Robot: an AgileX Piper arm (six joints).
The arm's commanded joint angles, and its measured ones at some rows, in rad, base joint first. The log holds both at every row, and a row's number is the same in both.
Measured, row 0: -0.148, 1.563, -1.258, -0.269, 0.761, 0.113
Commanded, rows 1 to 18: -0.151, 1.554, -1.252, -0.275, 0.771, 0.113; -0.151, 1.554, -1.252, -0.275, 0.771, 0.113; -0.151, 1.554, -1.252, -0.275, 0.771, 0.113; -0.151, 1.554, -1.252, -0.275, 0.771, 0.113; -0.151, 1.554, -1.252, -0.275, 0.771, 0.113; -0.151, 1.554, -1.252, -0.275, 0.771, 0.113; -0.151, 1.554, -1.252, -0.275, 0.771, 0.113; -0.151, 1.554, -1.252, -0.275, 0.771, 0.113; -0.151, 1.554, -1.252, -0.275, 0.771, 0.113; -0.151, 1.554, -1.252, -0.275, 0.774, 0.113; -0.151, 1.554, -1.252, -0.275, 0.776, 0.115; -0.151, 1.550, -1.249, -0.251, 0.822, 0.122; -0.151, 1.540, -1.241, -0.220, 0.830, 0.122; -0.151, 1.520, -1.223, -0.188, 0.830, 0.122; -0.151, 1.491, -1.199, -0.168, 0.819, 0.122; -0.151, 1.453, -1.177, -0.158, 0.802, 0.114; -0.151, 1.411, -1.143, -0.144, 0.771, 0.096; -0.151, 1.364, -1.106, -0.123, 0.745, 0.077
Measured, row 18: -0.148, 1.507, -1.203, -0.183, 0.787, 0.116
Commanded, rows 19 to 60: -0.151, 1.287, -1.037, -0.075, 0.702, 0.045; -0.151, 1.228, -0.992, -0.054, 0.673, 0.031; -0.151, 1.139, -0.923, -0.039, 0.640, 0.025; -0.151, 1.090, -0.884, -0.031, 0.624, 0.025; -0.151, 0.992, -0.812, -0.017, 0.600, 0.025; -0.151, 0.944, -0.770, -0.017, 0.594, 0.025; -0.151, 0.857, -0.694, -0.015, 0.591, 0.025; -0.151, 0.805, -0.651, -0.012, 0.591, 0.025; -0.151, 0.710, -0.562, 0.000, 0.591, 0.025; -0.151, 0.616, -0.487, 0.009, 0.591, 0.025; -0.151, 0.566, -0.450, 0.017, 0.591, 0.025; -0.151, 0.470, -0.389, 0.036, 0.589, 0.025; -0.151, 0.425, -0.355, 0.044, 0.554, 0.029; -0.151, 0.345, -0.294, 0.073, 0.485, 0.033; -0.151, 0.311, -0.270, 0.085, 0.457, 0.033; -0.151, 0.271, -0.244, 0.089, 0.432, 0.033; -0.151, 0.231, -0.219, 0.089, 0.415, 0.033; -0.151, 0.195, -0.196, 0.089, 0.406, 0.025; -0.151, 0.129, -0.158, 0.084, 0.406, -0.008; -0.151, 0.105, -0.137, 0.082, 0.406, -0.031; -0.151, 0.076, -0.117, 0.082, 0.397, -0.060; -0.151, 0.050, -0.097, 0.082, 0.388, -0.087; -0.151, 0.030, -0.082, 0.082, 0.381, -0.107; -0.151, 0.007, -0.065, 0.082, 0.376, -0.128; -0.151, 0.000, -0.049, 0.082, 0.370, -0.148; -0.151, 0.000, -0.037, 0.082, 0.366, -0.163; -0.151, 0.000, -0.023, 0.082, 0.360, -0.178; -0.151, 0.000, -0.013, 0.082, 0.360, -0.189; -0.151, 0.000, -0.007, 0.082, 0.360, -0.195; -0.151, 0.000, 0.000, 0.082, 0.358, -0.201; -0.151, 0.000, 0.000, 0.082, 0.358, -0.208; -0.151, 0.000, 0.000, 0.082, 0.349, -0.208; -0.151, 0.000, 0.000, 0.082, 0.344, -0.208; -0.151, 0.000, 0.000, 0.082, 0.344, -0.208; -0.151, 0.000, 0.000, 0.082, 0.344, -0.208; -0.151, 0.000, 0.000, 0.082, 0.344, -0.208; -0.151, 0.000, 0.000, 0.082, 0.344, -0.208; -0.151, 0.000, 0.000, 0.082, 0.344, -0.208; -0.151, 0.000, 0.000, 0.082, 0.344, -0.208; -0.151, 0.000, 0.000, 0.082, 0.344, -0.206; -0.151, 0.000, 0.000, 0.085, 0.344, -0.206; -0.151, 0.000, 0.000, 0.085, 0.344, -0.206
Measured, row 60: -0.148, 0.004, -0.011, 0.087, 0.336, -0.199
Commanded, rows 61 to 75: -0.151, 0.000, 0.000, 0.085, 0.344, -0.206; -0.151, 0.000, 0.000, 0.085, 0.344, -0.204; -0.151, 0.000, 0.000, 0.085, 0.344, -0.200; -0.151, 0.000, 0.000, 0.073, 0.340, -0.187; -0.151, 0.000, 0.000, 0.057, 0.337, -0.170; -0.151, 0.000, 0.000, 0.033, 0.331, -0.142; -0.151, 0.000, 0.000, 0.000, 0.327, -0.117; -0.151, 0.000, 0.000, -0.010, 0.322, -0.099; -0.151, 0.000, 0.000, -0.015, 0.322, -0.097; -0.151, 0.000, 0.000, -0.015, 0.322, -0.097; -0.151, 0.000, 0.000, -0.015, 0.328, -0.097; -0.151, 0.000, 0.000, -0.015, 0.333, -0.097; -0.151, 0.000, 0.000, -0.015, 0.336, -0.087; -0.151, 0.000, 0.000, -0.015, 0.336, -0.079; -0.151, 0.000, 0.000, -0.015, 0.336, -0.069
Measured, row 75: -0.148, 0.004, -0.007, 0.000, 0.327, -0.100
